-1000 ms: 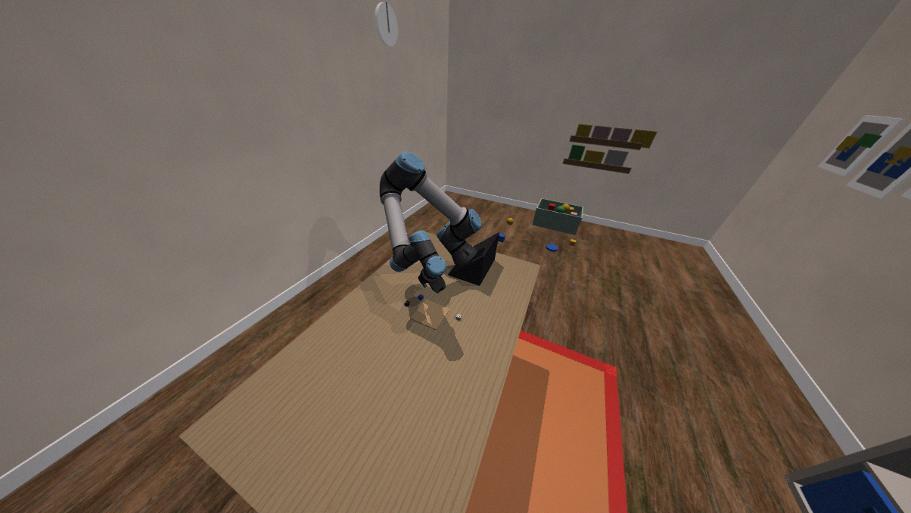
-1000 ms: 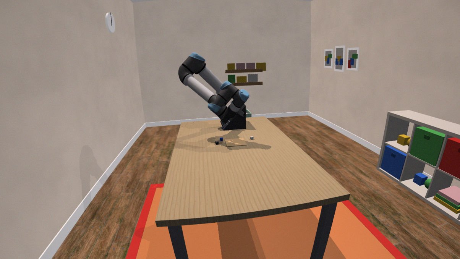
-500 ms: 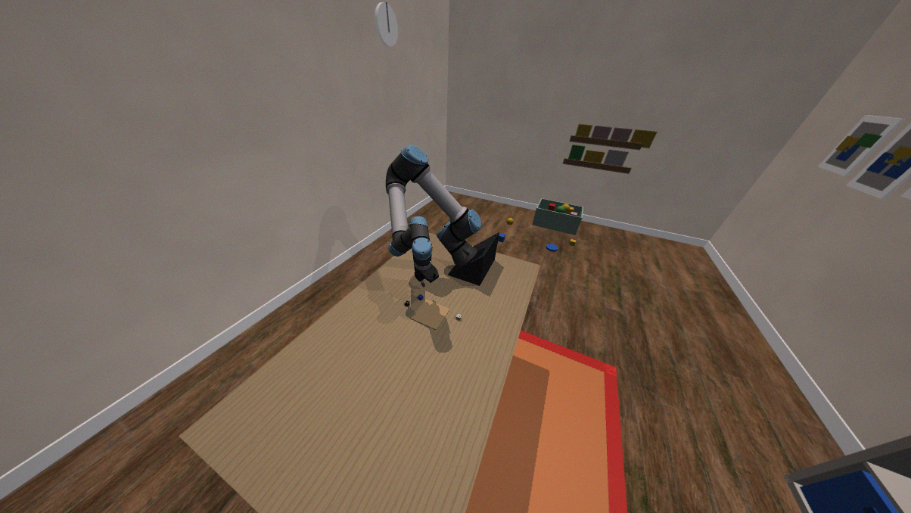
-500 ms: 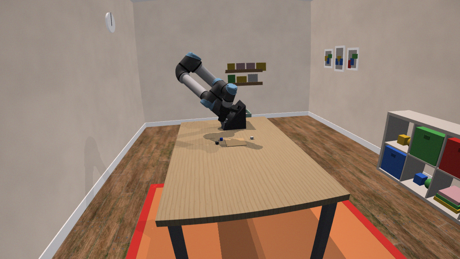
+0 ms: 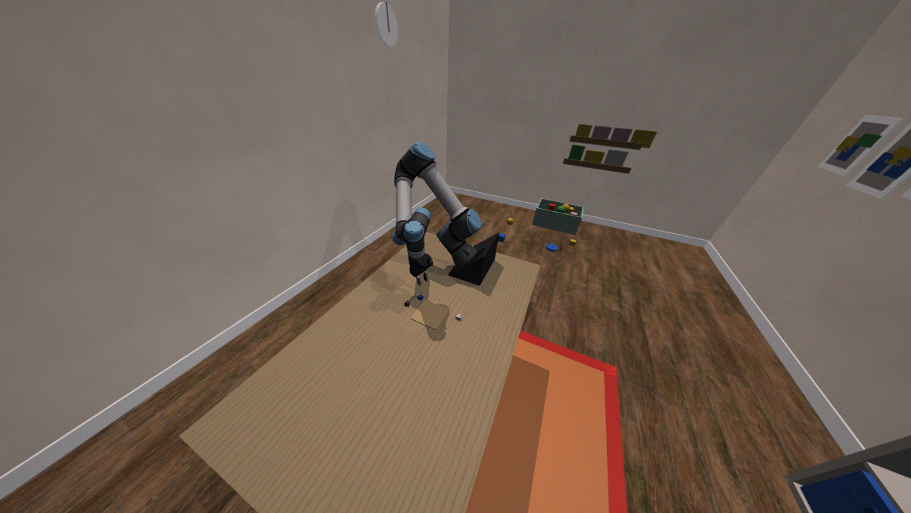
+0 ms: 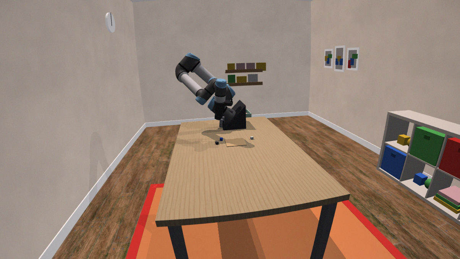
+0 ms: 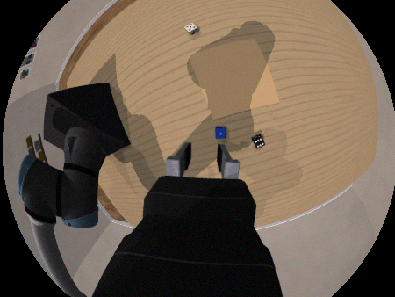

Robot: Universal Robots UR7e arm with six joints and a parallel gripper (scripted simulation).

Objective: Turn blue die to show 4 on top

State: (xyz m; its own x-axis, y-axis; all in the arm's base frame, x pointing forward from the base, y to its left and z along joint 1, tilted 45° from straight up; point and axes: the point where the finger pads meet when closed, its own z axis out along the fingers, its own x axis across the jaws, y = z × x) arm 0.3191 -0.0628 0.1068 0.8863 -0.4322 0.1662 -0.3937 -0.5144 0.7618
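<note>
Right now my hand is 1 cm short of the blue die, 1 cm to the left of it and 12 cm above it. Round my hand: tan mat 8 cm ahead, 8 cm to the left, 12 cm below; white die 5 cm ahead, 22 cm to the left, 12 cm below; black die 7 cm ahead, 5 cm to the right, 12 cm below.
</note>
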